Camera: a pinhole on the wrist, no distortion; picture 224 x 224 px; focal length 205.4 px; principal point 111.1 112.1 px. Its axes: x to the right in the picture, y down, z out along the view. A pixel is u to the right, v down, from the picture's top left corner.
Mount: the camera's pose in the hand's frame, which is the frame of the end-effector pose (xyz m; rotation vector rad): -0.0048 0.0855 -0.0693 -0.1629 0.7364 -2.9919
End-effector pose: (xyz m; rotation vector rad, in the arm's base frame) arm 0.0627 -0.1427 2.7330 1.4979 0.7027 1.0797
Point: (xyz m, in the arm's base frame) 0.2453 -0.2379 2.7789
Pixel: 127 42
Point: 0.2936 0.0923 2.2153
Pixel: outside the picture
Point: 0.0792 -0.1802 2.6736
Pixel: 190 216
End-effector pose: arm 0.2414 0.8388 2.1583 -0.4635 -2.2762 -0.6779
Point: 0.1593 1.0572 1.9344
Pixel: 176 18
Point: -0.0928 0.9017 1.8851
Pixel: 118 132
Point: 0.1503 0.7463 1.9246
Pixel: 216 216
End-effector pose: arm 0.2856 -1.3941 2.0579 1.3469 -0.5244 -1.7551
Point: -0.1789 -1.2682 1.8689
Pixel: 122 189
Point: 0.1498 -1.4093 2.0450
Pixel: 106 139
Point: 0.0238 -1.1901 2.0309
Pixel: 209 195
